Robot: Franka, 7 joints.
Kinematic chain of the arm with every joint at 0, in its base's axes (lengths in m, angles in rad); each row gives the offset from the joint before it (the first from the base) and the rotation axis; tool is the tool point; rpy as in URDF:
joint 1: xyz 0 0 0.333 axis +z
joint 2: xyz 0 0 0 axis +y
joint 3: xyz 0 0 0.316 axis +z
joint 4: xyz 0.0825 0 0 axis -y
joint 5: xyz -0.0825 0 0.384 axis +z
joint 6: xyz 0 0 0 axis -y
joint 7: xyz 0.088 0 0 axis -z
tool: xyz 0 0 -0.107 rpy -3.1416 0 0
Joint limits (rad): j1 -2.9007..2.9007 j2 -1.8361..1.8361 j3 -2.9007..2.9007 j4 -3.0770..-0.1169 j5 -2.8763..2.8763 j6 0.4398..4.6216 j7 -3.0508..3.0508
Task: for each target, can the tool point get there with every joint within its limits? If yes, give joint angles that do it. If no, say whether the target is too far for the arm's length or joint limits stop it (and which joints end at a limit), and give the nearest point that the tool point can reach.
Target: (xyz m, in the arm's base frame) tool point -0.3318 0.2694 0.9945
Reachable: yes | joints 1.2164 0.7963 2.3503 -1.2847 0.6976 2.6408 1.5330
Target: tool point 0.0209 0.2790 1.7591
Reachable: no: too far | nearest point 0.0123 0.1647 1.1748 | short by 0.595 m
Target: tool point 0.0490 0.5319 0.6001
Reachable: yes | joints 0.0269 0.1215 1.4433 -1.5901 0.3079 1.3642 0.4970
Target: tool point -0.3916 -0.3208 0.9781
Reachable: yes | joints 0.9238 -0.4477 1.9930 -0.4035 -1.3807 3.2905 2.1798
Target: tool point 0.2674 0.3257 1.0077
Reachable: yes | joints -1.2181 -0.8995 0.7908 -1.2281 0.9140 2.6895 2.2716
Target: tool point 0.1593 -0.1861 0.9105
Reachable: yes | joints -2.3245 -0.9215 0.7212 -1.7662 1.4661 3.7214 -1.8826
